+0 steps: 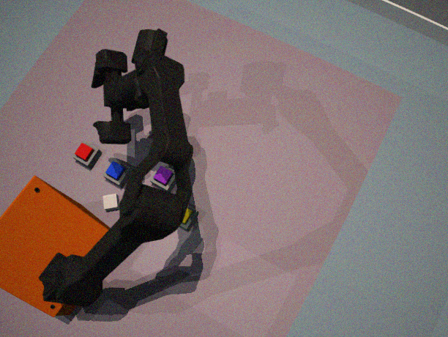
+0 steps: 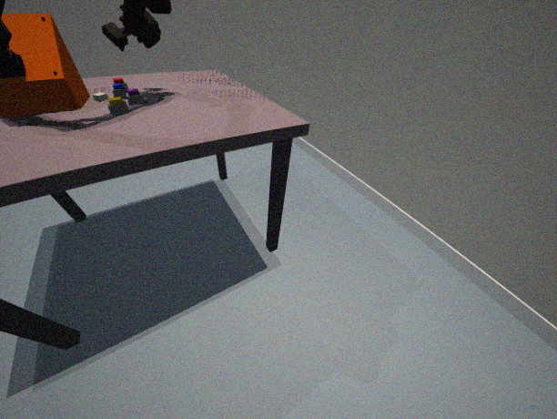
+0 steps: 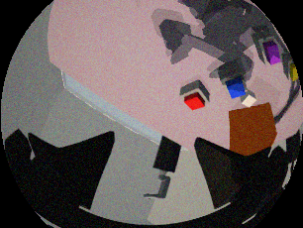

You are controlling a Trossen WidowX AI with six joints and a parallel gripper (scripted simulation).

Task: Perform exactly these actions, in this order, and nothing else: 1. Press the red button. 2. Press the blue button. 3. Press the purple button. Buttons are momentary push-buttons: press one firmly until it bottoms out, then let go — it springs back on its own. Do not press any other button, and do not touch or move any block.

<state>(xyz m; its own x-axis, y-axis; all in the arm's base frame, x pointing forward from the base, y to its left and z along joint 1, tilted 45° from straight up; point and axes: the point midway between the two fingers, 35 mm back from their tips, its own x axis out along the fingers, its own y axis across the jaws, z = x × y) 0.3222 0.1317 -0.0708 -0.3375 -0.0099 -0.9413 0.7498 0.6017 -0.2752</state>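
Now: the red button 110 mm below my gripper tip, 80 mm behind it and 10 mm to the left of it. From my gripper tip the other things lie so: blue button (110 mm below, 80 mm to the right, 80 mm behind); then purple button (180 mm to the right, 110 mm below, 20 mm behind); then small white block (140 mm below, 140 mm behind, 110 mm to the right).
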